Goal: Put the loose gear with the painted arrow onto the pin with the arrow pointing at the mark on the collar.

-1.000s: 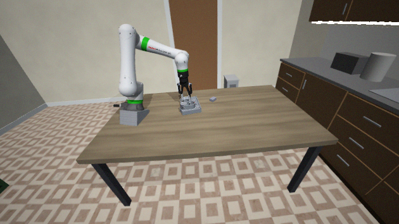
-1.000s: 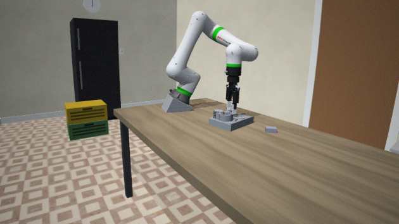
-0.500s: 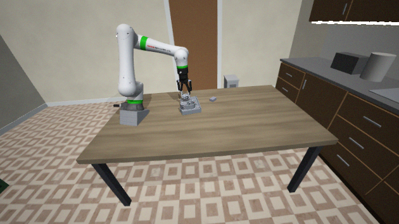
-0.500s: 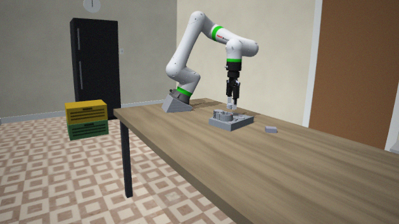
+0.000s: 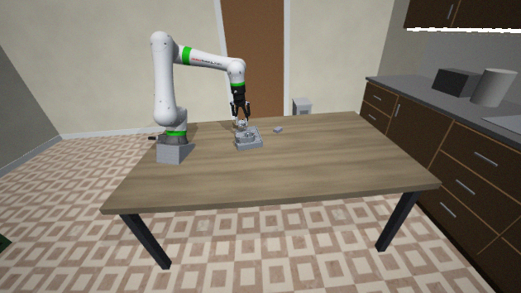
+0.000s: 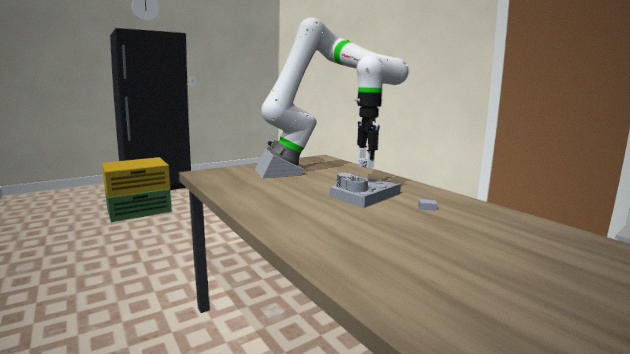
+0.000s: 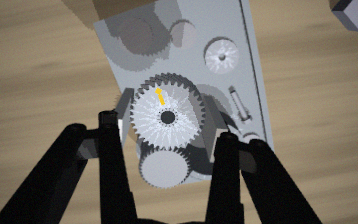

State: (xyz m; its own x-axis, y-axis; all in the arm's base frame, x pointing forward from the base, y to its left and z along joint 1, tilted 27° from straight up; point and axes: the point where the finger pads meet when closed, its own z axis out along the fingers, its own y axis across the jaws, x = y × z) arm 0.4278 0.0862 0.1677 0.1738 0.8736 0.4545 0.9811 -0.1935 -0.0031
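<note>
Right now the grey gear is 20 mm below my hand. The rest, counted from my hand: thin pin-like post (90 mm ahead, 40 mm to the right, 100 mm below); then small grey block (260 mm ahead, 90 mm to the left, 130 mm below).
</note>
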